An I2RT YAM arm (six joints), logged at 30 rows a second.
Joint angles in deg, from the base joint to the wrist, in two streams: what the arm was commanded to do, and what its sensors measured. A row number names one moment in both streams.
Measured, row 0: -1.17 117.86 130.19 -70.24 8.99 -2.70
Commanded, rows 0 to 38: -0.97 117.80 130.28 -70.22 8.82 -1.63; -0.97 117.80 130.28 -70.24 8.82 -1.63; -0.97 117.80 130.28 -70.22 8.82 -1.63; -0.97 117.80 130.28 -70.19 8.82 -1.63; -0.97 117.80 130.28 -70.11 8.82 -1.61; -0.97 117.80 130.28 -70.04 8.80 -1.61; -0.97 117.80 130.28 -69.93 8.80 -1.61; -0.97 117.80 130.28 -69.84 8.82 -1.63; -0.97 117.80 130.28 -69.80 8.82 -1.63; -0.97 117.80 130.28 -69.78 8.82 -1.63; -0.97 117.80 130.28 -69.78 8.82 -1.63; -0.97 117.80 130.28 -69.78 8.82 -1.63; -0.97 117.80 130.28 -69.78 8.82 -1.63; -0.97 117.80 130.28 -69.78 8.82 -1.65; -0.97 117.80 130.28 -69.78 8.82 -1.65; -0.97 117.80 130.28 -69.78 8.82 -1.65; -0.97 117.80 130.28 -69.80 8.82 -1.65; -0.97 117.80 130.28 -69.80 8.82 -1.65; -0.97 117.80 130.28 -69.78 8.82 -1.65; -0.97 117.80 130.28 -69.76 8.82 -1.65; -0.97 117.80 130.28 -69.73 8.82 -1.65; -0.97 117.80 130.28 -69.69 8.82 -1.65; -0.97 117.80 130.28 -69.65 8.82 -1.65; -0.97 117.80 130.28 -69.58 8.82 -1.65; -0.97 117.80 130.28 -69.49 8.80 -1.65; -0.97 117.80 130.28 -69.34 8.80 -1.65; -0.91 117.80 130.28 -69.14 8.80 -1.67; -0.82 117.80 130.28 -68.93 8.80 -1.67; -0.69 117.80 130.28 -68.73 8.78 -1.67; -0.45 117.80 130.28 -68.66 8.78 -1.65; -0.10 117.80 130.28 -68.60 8.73 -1.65; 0.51 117.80 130.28 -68.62 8.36 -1.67; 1.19 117.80 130.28 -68.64 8.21 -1.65; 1.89 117.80 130.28 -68.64 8.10 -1.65; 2.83 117.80 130.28 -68.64 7.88 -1.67; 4.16 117.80 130.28 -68.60 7.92 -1.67; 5.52 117.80 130.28 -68.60 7.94 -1.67; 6.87 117.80 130.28 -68.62 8.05 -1.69; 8.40 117.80 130.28 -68.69 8.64 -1.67
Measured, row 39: 4.84 117.86 130.19 -68.60 8.99 -2.70
